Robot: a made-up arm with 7 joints. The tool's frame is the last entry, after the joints.
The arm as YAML. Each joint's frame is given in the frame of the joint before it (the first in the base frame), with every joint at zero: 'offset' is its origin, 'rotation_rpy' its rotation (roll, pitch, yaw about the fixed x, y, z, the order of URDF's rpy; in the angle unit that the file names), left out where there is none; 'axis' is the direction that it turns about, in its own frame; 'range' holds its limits. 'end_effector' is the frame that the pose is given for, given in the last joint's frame.
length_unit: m
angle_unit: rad
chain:
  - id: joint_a
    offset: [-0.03, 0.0, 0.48]
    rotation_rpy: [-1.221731, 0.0, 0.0]
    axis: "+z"
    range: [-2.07, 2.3]
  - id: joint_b
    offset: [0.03, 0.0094, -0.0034]
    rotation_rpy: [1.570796, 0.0, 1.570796]
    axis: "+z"
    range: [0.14, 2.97]
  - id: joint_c
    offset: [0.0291, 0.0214, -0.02]
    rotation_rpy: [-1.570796, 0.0, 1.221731]
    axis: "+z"
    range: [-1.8, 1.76]
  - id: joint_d
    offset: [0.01, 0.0, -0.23]
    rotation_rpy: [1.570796, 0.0, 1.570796]
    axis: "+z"
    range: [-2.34, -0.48]
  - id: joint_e
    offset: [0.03, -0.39, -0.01]
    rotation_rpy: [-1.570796, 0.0, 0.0]
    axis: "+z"
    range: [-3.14, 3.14]
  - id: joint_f
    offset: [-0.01, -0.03, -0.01]
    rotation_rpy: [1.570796, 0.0, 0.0]
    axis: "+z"
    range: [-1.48, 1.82]
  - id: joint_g
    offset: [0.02, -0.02, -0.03]
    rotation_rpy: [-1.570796, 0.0, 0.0]
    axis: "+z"
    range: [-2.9, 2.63]
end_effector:
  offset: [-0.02, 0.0, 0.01]
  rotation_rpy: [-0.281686, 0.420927, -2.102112]
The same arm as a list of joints. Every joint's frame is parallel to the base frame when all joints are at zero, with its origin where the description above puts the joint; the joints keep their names.
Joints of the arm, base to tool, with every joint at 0 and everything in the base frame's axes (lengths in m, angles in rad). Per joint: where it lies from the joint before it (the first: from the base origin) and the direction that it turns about. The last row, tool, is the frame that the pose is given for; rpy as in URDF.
joint_a: offset -0.03 0 0.48 axis 0 0.9397 0.342
joint_b: offset 0.03 0 -0.01 axis +x
joint_c: offset -0.02 0.0301 -0.02 axis +z
joint_d: offset 0 0.01 -0.23 axis +y
joint_e: offset -0.03 -0.01 -0.39 axis +z
joint_f: offset 0.01 0.03 -0.01 axis +y
joint_g: offset -0.02 -0.03 -0.02 axis +z
tool: offset 0.02 0 0.01 rpy -0.2817 0.4209 1.0395
Joint limits (rad, base to tool): -2.07..2.3 0.14..2.97 -1.8..1.76 -2.34..-0.48 -3.14..3.14 -1.48..1.82 -2.9..2.63

